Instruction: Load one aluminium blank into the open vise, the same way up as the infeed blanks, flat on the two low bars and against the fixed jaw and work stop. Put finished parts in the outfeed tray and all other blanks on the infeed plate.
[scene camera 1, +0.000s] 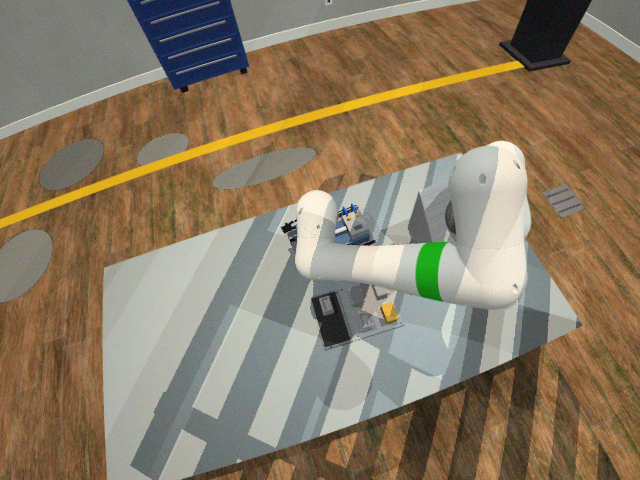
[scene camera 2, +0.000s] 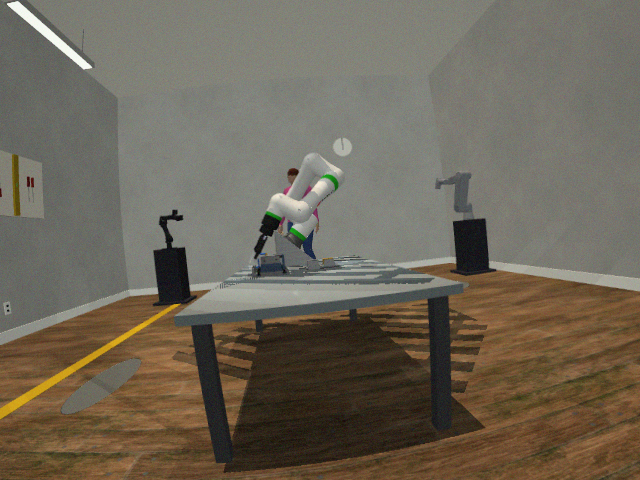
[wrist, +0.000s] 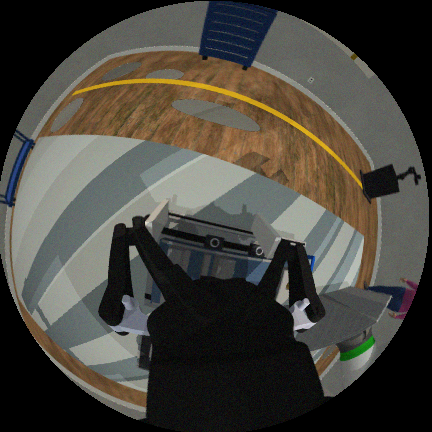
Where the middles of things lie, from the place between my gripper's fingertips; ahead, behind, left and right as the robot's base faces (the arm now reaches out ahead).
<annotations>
The dark outfeed tray (scene camera 1: 334, 332) is 380 mm to the left of my hand, 60 mm below it and 20 mm ahead of it. Round my hand: infeed plate (scene camera 1: 372, 305): 380 mm to the left, 120 mm behind, 60 mm below.
</annotations>
